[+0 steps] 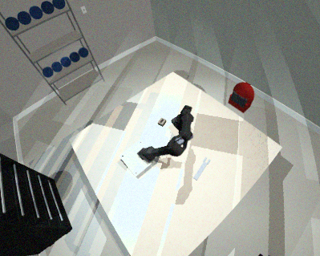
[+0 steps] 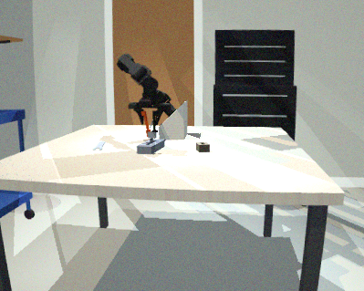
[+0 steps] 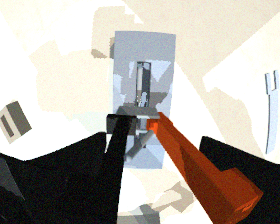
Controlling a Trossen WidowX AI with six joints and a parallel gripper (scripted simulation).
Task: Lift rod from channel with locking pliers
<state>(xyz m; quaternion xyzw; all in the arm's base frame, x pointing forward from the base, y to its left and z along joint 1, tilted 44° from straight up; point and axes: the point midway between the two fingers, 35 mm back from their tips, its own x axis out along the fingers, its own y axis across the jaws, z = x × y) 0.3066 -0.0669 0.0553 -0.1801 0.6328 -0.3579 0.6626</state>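
Right now the grey channel block is 100 mm below my gripper tip and 10 mm to the left of it. Round my gripper tip: holster (240 mm to the left, 100 mm below, 20 mm ahead); then flat forked metal piece (260 mm to the right, 110 mm below, 50 mm behind).
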